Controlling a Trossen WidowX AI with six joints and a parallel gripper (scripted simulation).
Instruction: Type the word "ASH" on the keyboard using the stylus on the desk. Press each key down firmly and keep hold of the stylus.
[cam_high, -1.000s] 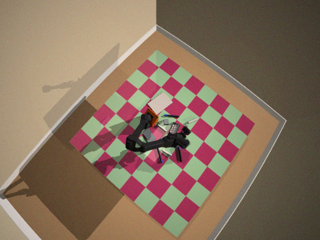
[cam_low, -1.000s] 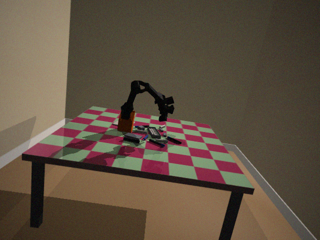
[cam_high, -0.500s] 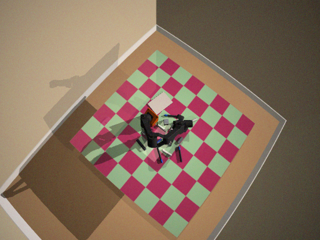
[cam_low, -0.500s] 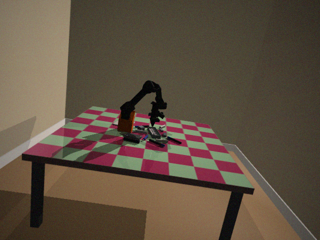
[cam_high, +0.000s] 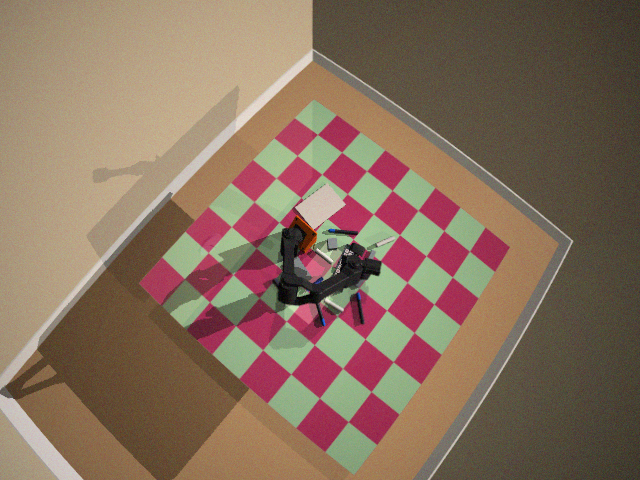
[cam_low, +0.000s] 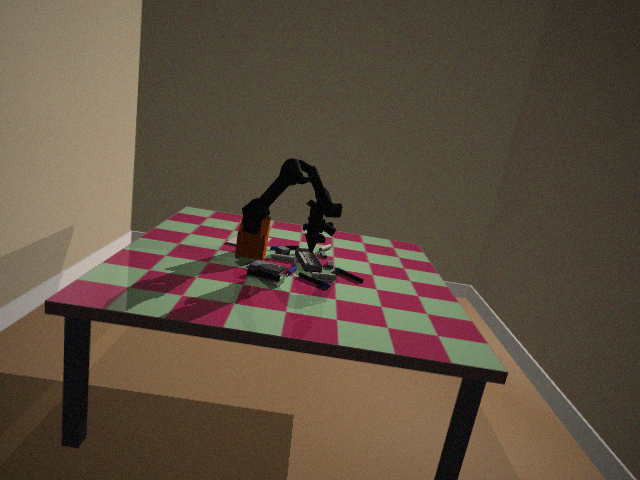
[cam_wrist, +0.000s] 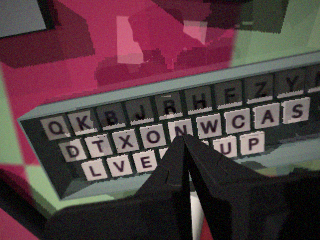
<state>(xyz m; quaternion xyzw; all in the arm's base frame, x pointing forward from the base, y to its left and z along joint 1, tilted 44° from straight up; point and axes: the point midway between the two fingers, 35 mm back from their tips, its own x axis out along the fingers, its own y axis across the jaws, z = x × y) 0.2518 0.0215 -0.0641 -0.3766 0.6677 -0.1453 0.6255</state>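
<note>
The H key lies 20 mm ahead of my gripper tip, 10 mm to the right of it and 30 mm below it. Round my gripper tip: blue stylus: 50 mm behind, 190 mm to the right, 40 mm below; then A key: 10 mm ahead, 60 mm to the right, 30 mm below; then grey box: 140 mm behind, 170 mm to the right, 40 mm below.
</note>
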